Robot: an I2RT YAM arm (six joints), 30 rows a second.
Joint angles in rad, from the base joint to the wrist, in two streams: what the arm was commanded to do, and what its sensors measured. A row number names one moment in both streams.
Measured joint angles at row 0:
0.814 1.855 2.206 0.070 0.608 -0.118
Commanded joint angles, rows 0 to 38:
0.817 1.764 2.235 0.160 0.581 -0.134
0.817 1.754 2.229 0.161 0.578 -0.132
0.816 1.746 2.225 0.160 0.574 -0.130
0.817 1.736 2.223 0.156 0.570 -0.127
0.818 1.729 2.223 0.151 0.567 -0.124
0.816 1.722 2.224 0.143 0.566 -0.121
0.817 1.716 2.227 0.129 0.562 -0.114
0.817 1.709 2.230 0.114 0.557 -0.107
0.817 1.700 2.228 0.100 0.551 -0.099
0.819 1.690 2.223 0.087 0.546 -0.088
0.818 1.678 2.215 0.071 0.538 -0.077
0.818 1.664 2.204 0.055 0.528 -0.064
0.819 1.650 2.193 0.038 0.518 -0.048
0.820 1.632 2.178 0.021 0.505 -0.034
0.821 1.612 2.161 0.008 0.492 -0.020
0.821 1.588 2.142 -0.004 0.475 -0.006
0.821 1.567 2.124 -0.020 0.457 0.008
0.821 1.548 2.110 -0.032 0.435 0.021
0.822 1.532 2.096 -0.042 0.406 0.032
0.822 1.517 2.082 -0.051 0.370 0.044
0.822 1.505 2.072 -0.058 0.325 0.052
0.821 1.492 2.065 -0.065 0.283 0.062
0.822 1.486 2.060 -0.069 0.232 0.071
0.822 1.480 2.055 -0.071 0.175 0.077
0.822 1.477 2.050 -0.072 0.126 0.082
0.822 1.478 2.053 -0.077 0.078 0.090
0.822 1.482 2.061 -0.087 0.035 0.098
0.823 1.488 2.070 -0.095 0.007 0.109
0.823 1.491 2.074 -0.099 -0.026 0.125
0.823 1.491 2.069 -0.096 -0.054 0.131
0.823 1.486 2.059 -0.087 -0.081 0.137
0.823 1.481 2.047 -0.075 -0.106 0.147
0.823 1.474 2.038 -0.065 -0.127 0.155
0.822 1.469 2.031 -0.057 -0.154 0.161
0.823 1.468 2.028 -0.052 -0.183 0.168
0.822 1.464 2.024 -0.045 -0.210 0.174
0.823 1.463 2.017 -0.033 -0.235 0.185
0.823 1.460 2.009 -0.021 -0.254 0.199
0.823 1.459 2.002 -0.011 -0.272 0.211
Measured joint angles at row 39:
0.818 1.500 2.014 -0.123 -0.130 0.149
